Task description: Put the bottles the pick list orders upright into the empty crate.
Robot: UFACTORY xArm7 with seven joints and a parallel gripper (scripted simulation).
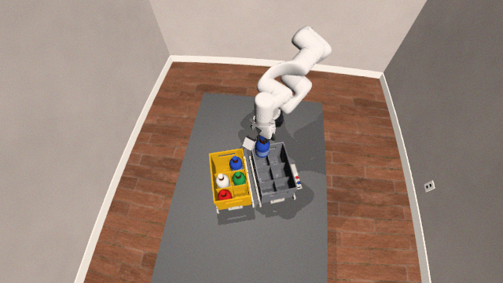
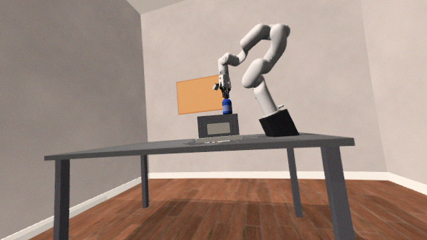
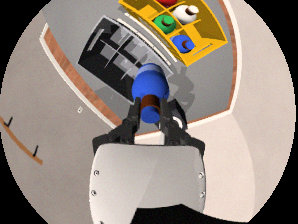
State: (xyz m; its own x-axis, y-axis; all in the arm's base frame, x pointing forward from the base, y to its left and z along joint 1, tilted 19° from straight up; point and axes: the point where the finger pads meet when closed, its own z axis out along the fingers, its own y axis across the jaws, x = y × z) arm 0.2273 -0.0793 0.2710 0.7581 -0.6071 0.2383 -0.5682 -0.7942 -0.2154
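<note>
The grey crate lies 250 mm below my hand, 80 mm ahead of it and 60 mm to the left of it. Round my hand: yellow crate (250 mm below, 180 mm to the right, 110 mm ahead); white bottle (250 mm below, 220 mm to the right, 120 mm ahead); green bottle (250 mm below, 130 mm to the right, 110 mm ahead).
</note>
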